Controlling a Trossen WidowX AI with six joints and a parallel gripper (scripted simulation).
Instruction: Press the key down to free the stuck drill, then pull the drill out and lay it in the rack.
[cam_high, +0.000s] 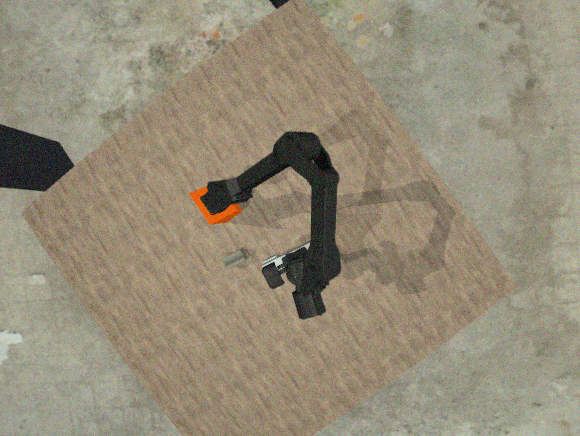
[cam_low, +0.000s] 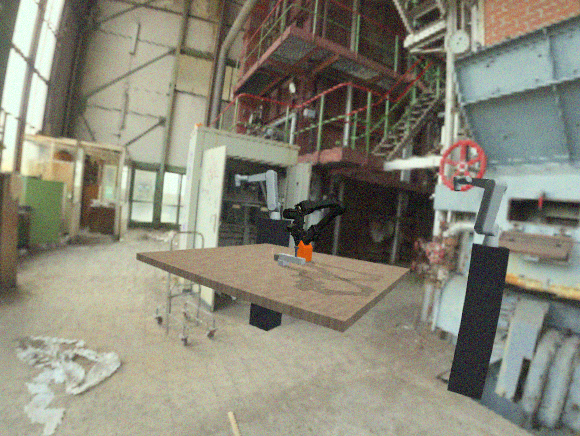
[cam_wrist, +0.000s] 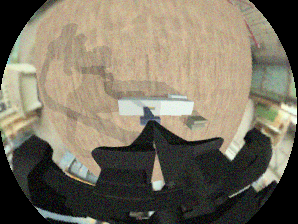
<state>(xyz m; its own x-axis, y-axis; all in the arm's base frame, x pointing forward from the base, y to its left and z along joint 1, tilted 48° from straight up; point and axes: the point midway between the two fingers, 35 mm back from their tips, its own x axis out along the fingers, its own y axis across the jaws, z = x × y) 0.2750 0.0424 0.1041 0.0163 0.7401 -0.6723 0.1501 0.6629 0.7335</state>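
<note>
The dark key lies 4 cm below my gripper tip. From my gripper tip the other things lie so: grey slab (11 cm behind, 18 cm to the right, 11 cm below); yellow drill (1 cm behind, 5 cm to the right, 8 cm below).
</note>
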